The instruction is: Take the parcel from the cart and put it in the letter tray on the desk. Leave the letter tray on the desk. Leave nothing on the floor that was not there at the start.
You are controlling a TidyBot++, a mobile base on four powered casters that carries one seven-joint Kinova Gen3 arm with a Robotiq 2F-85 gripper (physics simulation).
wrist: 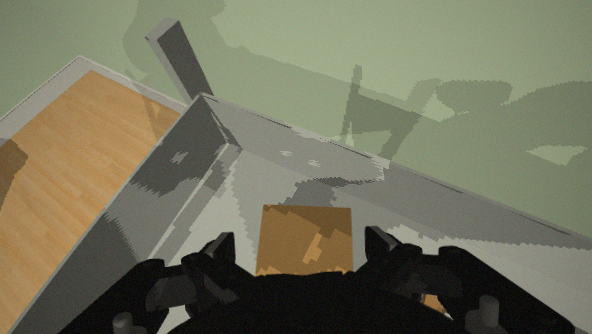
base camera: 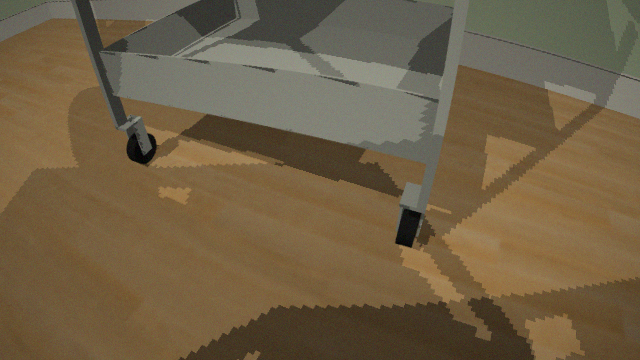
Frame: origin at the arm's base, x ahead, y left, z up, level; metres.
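Seen in the pictures: gripper, between the fingertips: (wrist: pixel 300 243).
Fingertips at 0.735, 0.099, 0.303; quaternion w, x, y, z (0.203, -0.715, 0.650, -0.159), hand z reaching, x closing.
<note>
A point is followed by its place in that frame, as x, y, z.
The parcel, a plain brown box (wrist: pixel 306 227) {0.743, 0.095, 0.316}, sits in the upper tray of the grey cart (base camera: pixel 270 105) {0.430, 0.055, -0.239} (wrist: pixel 440 205) {0.763, 0.006, 0.309}, near a corner, partly in shadow. My gripper (wrist: pixel 300 243) {0.735, 0.099, 0.303} is open, its black fingertips to the left and right of the parcel in the wrist view with a gap on each side. How far the fingertips are above or beside the parcel in depth I cannot tell. The gripper's body hides the parcel's near end. The gripper does not show in the base view. The desk and the letter tray do not show in either view.
The cart's raised side wall (wrist: pixel 165 160) {0.784, 0.198, 0.319} and corner post (wrist: pixel 182 62) {0.834, 0.180, 0.362} are close by. The green wall (wrist: pixel 300 40) {1.131, 0.124, 0.170} is behind it. A bit of a wooden-coloured thing (wrist: pixel 434 303) {0.703, 0.005, 0.276} shows through the right finger linkage. Casters (base camera: pixel 141 149) {0.528, 0.286, -0.364} (base camera: pixel 409 227) {0.366, -0.091, -0.354} stand on the wooden floor (base camera: pixel 250 240) {0.383, 0.091, -0.396}.
</note>
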